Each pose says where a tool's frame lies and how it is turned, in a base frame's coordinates. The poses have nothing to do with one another.
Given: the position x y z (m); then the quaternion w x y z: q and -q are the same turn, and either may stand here.
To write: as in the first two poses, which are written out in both.
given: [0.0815 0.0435 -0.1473 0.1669 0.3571 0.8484 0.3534]
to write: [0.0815 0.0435 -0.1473 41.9 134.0 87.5]
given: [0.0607 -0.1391 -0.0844 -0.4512 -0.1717 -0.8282 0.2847]
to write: [0.0607 -0.1391 -0.0844 -44.0 115.5 -20.5]
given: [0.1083 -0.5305 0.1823 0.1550 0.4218 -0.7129 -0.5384]
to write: [0.1083 -0.5305 0.1823 136.7 111.9 75.4]
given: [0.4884 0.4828 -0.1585 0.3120 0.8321 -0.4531 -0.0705]
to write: [0.4884 0.4828 -0.1585 -131.3 142.7 105.8]
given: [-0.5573 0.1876 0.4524 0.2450 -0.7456 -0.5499 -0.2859]
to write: [-0.5573 0.1876 0.4524 77.0 135.8 -175.8]
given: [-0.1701 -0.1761 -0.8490 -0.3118 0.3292 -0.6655 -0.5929]
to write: [-0.1701 -0.1761 -0.8490 88.6 95.9 35.9]
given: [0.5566 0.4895 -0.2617 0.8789 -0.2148 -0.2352 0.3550]
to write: [0.5566 0.4895 -0.2617 159.6 37.1 -115.6]
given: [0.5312 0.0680 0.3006 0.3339 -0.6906 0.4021 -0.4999]
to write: [0.5312 0.0680 0.3006 3.5 106.1 -116.0]
